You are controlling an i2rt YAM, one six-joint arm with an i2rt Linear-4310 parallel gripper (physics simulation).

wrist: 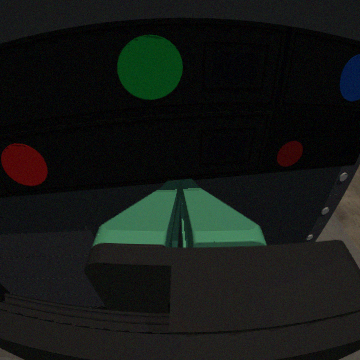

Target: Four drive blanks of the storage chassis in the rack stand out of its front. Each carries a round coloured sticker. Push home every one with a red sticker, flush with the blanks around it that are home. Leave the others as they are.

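Observation:
The storage chassis front [100,117] is very dark and fills the upper half of the wrist view. A large green sticker [150,67] is at the upper middle. A red sticker [24,164] is at the left in the lower row. A smaller red sticker [290,153] is at the right in the lower row. A blue sticker [351,78] is cut off by the right edge. How far each blank stands out is too dark to tell. My gripper [179,179] is shut and empty, its green tips in front of the area below the lower row, between the two red stickers.
A dark panel [50,212] runs below the blanks. A rack rail [334,193] with round screws stands at the right. Brownish floor [345,220] shows beyond it. The dark gripper body covers the bottom of the view.

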